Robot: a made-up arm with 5 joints.
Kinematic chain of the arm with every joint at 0, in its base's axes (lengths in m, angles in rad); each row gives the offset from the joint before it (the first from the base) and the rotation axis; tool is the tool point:
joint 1: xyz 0 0 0.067 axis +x
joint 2: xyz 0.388 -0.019 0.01 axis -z
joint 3: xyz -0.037 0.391 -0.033 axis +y
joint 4: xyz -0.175 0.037 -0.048 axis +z
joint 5: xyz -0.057 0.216 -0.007 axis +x
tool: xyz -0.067 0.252 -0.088
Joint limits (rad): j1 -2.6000..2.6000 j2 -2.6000..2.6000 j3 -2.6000..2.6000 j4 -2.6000..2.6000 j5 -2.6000..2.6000
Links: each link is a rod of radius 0.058 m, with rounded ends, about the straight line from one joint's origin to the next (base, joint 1, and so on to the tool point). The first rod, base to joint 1, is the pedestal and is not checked.
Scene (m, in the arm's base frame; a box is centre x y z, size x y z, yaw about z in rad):
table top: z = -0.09
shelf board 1: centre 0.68 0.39 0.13 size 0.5 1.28 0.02 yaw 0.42
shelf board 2: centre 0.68 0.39 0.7 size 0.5 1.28 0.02 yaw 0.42
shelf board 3: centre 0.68 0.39 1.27 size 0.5 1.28 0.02 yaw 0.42
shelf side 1: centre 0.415 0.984 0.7 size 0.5 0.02 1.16 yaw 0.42
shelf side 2: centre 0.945 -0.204 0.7 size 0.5 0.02 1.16 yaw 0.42
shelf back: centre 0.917 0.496 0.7 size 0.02 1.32 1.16 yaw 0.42
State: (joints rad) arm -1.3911 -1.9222 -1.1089 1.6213 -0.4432
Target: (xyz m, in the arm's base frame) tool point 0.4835 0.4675 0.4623
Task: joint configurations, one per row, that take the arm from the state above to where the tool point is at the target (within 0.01 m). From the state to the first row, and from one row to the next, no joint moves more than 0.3 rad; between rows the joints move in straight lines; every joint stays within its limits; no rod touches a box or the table.
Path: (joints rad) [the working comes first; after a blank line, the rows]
Joints at the target: -2.6000 -1.8995 0.0633 2.0481 0.1313
Straight joint move there: touches shelf board 2.

1: -1.6377 -2.0300 -0.8782 1.8411 -0.3932
2: -1.8843 -2.1378 -0.6475 2.0608 -0.3432
3: -2.1309 -2.2456 -0.4169 2.2806 -0.2932
4: -2.3775 -2.3534 -0.1862 2.5004 -0.2432
5: -2.4888 -2.1265 -0.0614 2.2743 -0.0560
6: -2.6000 -1.8995 0.0633 2.0481 0.1313

